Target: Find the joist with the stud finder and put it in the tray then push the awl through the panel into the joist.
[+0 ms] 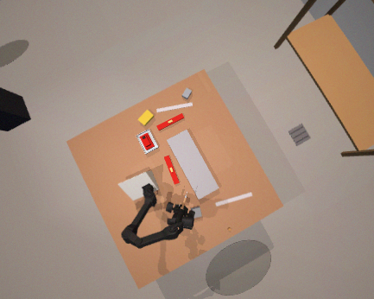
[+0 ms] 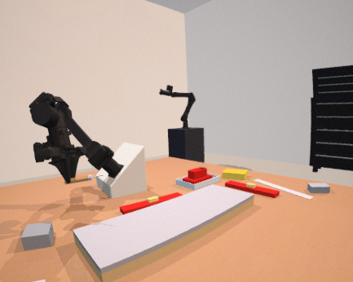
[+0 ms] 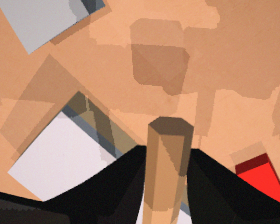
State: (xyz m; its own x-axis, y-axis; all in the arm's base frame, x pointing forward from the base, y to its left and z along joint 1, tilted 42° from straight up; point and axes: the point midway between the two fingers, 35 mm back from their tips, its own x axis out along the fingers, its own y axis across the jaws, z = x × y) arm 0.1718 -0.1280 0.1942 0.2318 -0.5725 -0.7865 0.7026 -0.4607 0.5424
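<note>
The awl is 4 cm to the left of my gripper tip, 4 cm ahead of it and 1 cm above it. The rest, counted from my gripper tip: grey block: 12 cm to the right, 11 cm below, 5 cm ahead; then white tray: 55 cm to the left, 11 cm below, 4 cm behind; then red stud finder: 56 cm to the left, 8 cm below, 5 cm behind.
</note>
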